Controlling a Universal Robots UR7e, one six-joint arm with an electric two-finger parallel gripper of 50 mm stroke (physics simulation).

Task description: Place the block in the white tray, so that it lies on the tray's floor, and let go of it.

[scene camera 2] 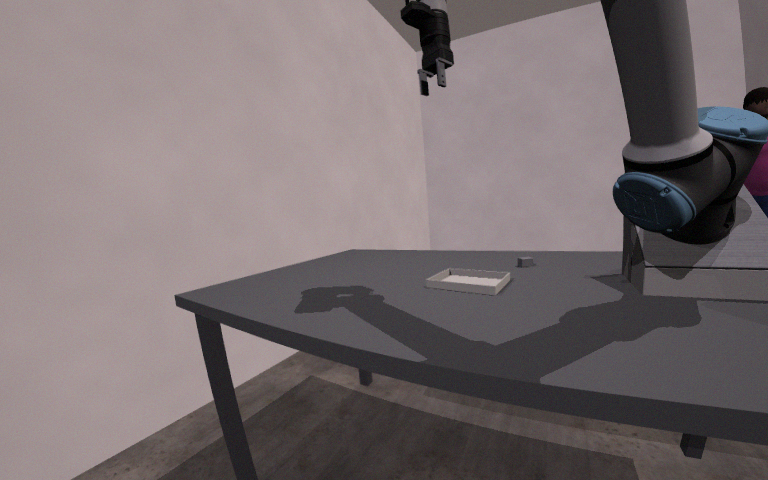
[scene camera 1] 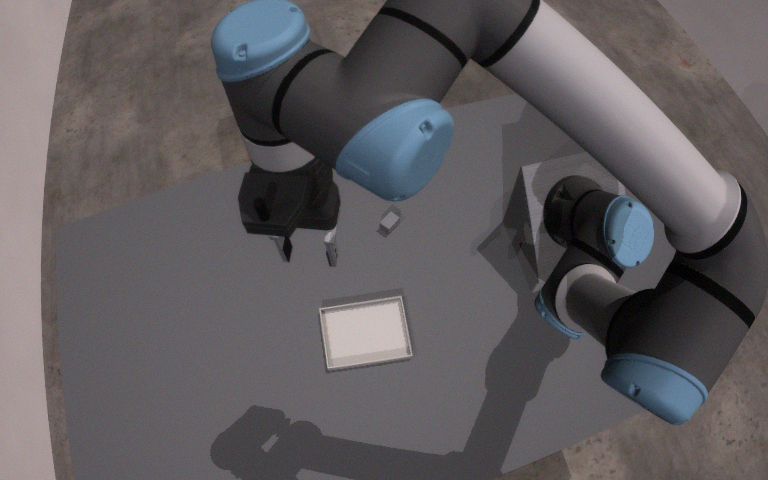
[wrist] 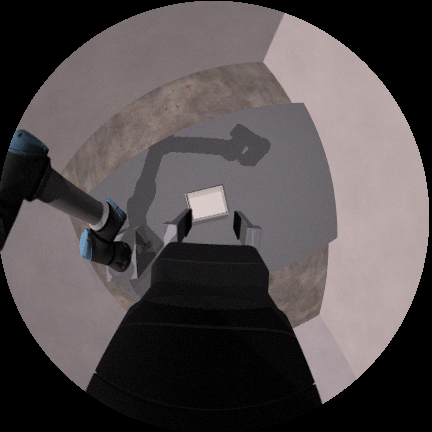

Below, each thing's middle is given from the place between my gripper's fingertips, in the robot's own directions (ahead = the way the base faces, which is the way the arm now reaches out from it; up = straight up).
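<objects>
I consider the white tray [scene camera 1: 372,332]. My hand is 50 mm past the tray and 40 mm to the left of it, and it is 460 mm above it.
</objects>
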